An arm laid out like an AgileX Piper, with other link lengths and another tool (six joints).
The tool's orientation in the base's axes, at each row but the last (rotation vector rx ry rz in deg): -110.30, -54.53, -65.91; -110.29, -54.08, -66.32; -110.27, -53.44, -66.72; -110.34, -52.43, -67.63; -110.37, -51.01, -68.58; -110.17, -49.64, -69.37; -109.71, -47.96, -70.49; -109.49, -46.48, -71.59
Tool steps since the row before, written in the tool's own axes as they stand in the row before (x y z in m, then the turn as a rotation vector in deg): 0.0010, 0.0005, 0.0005, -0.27, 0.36, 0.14; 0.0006, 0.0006, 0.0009, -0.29, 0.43, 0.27; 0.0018, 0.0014, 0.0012, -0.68, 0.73, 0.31; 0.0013, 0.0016, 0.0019, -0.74, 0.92, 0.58; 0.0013, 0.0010, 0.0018, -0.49, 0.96, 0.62; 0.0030, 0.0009, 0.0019, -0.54, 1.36, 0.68; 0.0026, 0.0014, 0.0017, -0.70, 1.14, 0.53; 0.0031, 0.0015, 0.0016, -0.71, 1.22, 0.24
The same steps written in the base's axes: 0.0010, 0.0004, 0.0006, 0.27, -0.12, -0.36; 0.0011, 0.0006, 0.0001, 0.38, -0.06, -0.44; 0.0023, 0.0007, 0.0009, 0.51, -0.26, -0.87; 0.0026, 0.0010, 0.0002, 0.77, -0.14, -1.06; 0.0021, 0.0012, 0.0004, 0.91, -0.08, -0.85; 0.0026, 0.0016, 0.0020, 1.24, -0.26, -1.00; 0.0028, 0.0010, 0.0016, 0.94, -0.29, -1.05; 0.0030, 0.0009, 0.0021, 0.86, -0.57, -1.00
